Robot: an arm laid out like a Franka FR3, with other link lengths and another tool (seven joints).
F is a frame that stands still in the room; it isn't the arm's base.
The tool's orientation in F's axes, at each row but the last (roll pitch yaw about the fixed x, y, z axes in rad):
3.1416, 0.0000, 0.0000
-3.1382, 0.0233, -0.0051
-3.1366, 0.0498, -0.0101
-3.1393, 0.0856, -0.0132
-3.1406, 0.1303, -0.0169
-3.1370, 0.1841, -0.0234
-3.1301, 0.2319, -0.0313
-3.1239, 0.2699, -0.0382
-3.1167, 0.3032, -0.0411
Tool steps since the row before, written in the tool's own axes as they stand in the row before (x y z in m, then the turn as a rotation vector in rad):
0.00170, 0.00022, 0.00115, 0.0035, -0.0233, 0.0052
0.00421, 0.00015, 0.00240, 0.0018, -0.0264, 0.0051
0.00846, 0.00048, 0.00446, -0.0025, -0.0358, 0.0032
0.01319, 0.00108, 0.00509, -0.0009, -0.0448, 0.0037
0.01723, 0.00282, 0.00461, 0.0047, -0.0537, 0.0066
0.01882, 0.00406, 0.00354, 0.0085, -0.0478, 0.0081
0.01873, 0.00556, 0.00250, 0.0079, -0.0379, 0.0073
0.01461, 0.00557, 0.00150, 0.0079, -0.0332, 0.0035
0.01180, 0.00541, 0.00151, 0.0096, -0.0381, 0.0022
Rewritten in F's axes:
0.00170, -0.00022, -0.00115, 0.0035, 0.0233, -0.0052
0.00415, -0.00016, -0.00250, 0.0018, 0.0264, -0.0051
0.00822, -0.00054, -0.00488, -0.0023, 0.0358, -0.0029
0.01269, -0.00124, -0.00620, -0.0006, 0.0448, -0.0035
0.01643, -0.00309, -0.00681, 0.0047, 0.0536, -0.0071
0.01775, -0.00446, -0.00694, 0.0080, 0.0477, -0.0093
0.01746, -0.00608, -0.00680, 0.0073, 0.0378, -0.0085
0.01343, -0.00606, -0.00544, 0.0081, 0.0330, -0.0049
0.01054, -0.00581, -0.00509, 0.0103, 0.0377, -0.0041

